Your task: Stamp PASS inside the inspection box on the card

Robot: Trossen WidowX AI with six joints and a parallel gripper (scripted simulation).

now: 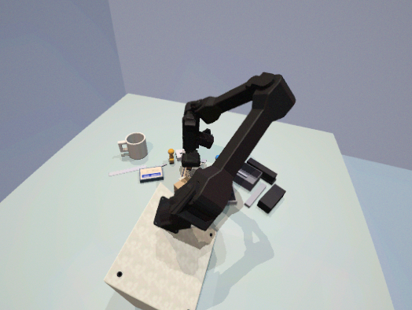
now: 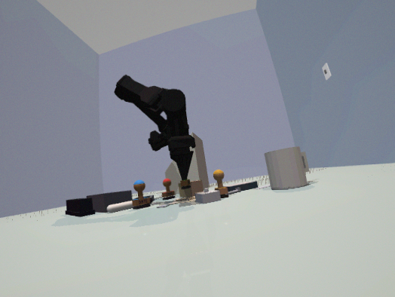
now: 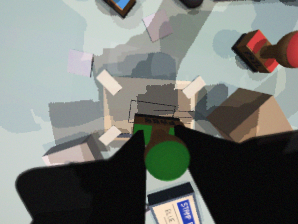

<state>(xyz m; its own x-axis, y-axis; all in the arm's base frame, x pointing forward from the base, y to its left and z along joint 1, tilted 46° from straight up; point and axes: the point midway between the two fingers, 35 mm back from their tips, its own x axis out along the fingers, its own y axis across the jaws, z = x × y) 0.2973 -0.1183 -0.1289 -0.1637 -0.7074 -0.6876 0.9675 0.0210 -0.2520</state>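
Now: gripper tip 5 cm above the card. The rest, counted from my gripper tip: small grey box 8 cm ahead, 6 cm to the left, 4 cm below; then cardboard box 10 cm behind, 3 cm below; then green-knobbed stamp right at my gripper tip.
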